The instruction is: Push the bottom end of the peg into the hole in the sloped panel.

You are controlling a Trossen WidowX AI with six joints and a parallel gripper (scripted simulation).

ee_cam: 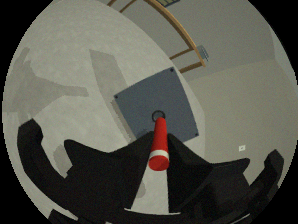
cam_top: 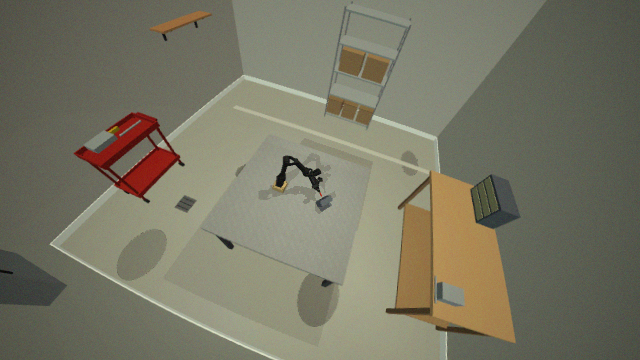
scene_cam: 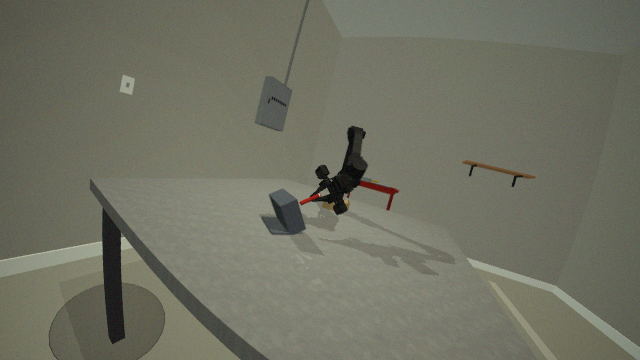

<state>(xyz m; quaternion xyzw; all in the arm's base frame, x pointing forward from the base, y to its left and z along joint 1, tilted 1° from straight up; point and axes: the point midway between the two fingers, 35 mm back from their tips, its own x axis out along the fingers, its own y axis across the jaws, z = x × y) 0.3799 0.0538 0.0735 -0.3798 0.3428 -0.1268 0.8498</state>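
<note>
My gripper tip is now 7 cm short of the grey sloped panel, 5 cm to the left of it and 5 cm above it. Also, from my gripper tip: red round peg: 1 cm to the left, 1 cm behind, 1 cm above.
</note>
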